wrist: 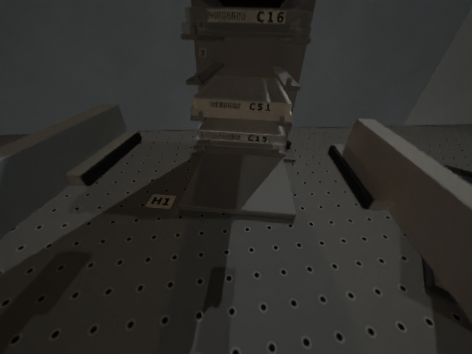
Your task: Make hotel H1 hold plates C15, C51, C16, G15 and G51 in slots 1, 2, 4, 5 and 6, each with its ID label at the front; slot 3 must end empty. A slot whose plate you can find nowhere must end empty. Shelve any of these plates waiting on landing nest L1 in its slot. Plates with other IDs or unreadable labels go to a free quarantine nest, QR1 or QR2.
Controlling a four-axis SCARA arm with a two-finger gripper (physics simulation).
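Places are measured from the arm's base along level axes (x right, y ahead, z up), in centimetres.
Where they show: gripper, fingertip midpoint: [233, 129].
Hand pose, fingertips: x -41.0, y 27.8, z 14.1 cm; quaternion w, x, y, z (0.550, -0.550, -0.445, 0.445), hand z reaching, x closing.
Each offset is from my fingertips to the centre of the thing. "pt": to the spot under its first point. Level surfaces: height alone.
Hotel H1 {dx -14.7, dy +4.3, dz +2.0 cm} [250, 57] stands ahead at the top centre of the wrist view. Plate C15 {dx -11.7, dy +2.6, dz -3.4 cm} [227, 137] sits in its lowest slot, with its label at the front. Plate C51 {dx -11.6, dy +2.5, dz -0.6 cm} [235, 109] sits just above it, label at the front. Above C51 is an empty slot with bare side ledges, marked 3. Plate C16 {dx -11.7, dy +2.6, dz +5.0 cm} [235, 16] sits above that, label at the front. The slots above C16 are cut off by the view's top edge. My gripper [233, 129] is open, its fingers wide apart to left and right, with nothing between them, back from the hotel's front. Plates G15 and G51 do not show.
The hotel's base plate {pt dx -6.0, dy +5.0, dz -12.1 cm} [265, 202] reaches toward me on the perforated deck {dz -12.8 cm} [270, 315]. An H1 tag {dx -8.2, dy -8.1, dz -12.9 cm} [161, 201] lies to its left. Shadows fall across the deck. A dark object shows partly behind the right finger. The nests L1, QR1 and QR2 do not show.
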